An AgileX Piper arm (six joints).
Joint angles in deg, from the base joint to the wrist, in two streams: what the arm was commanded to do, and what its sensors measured. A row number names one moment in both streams.
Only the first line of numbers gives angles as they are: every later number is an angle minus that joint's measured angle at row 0.
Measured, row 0:
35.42 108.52 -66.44 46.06 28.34 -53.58
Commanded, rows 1 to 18:
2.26 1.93 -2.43 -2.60 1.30 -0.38
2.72 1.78 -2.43 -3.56 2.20 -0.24
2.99 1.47 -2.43 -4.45 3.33 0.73
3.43 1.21 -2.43 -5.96 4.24 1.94
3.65 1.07 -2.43 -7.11 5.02 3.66
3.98 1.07 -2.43 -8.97 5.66 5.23
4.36 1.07 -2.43 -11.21 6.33 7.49
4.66 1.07 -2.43 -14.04 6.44 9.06
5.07 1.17 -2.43 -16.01 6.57 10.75
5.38 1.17 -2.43 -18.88 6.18 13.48
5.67 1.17 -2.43 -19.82 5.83 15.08
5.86 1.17 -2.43 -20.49 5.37 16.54
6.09 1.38 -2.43 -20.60 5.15 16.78
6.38 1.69 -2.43 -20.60 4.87 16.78
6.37 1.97 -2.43 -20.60 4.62 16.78
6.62 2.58 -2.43 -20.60 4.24 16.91
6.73 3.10 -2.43 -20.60 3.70 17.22
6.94 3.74 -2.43 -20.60 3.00 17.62
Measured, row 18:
6.40 2.16 -2.11 -19.79 5.01 16.12
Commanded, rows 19 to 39:
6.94 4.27 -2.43 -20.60 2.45 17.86
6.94 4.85 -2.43 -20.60 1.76 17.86
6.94 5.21 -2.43 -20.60 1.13 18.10
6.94 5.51 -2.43 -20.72 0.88 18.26
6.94 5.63 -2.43 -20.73 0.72 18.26
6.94 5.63 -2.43 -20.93 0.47 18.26
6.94 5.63 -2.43 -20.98 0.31 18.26
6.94 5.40 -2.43 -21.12 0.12 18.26
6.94 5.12 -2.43 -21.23 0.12 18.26
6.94 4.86 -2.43 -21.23 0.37 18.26
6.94 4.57 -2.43 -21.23 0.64 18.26
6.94 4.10 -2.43 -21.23 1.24 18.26
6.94 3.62 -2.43 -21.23 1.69 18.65
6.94 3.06 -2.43 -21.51 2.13 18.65
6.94 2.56 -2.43 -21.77 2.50 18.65
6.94 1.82 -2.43 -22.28 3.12 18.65
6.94 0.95 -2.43 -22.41 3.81 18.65
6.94 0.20 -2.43 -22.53 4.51 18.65
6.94 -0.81 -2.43 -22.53 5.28 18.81
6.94 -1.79 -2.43 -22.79 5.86 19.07
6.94 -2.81 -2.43 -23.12 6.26 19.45
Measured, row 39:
6.80 0.90 -2.11 -22.01 3.77 18.60
